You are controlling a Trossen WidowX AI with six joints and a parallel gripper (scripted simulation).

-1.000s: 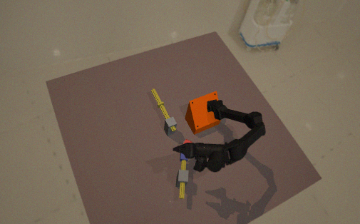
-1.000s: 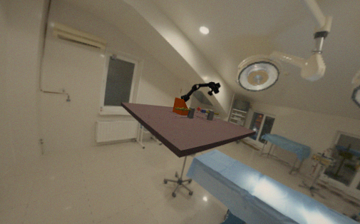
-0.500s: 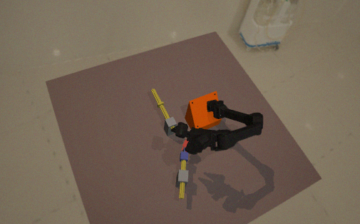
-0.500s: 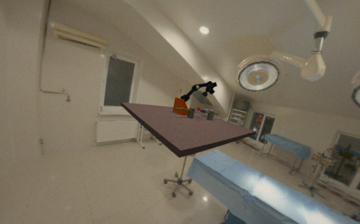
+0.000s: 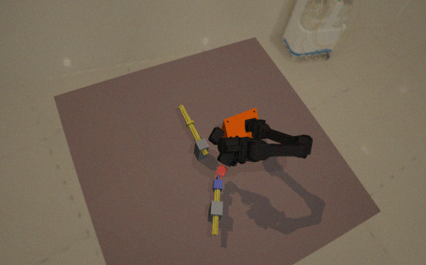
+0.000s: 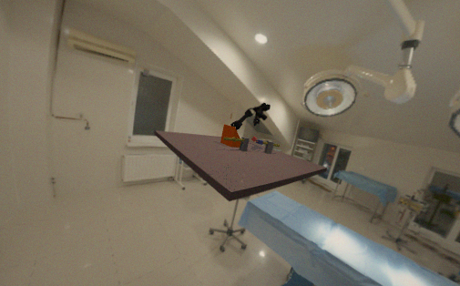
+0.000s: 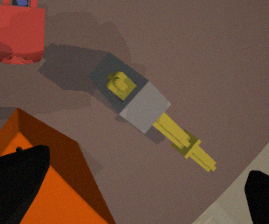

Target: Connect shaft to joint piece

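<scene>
My gripper tip is 10 mm past the red square joint piece, 50 mm to the right of it and 160 mm above it.
</scene>
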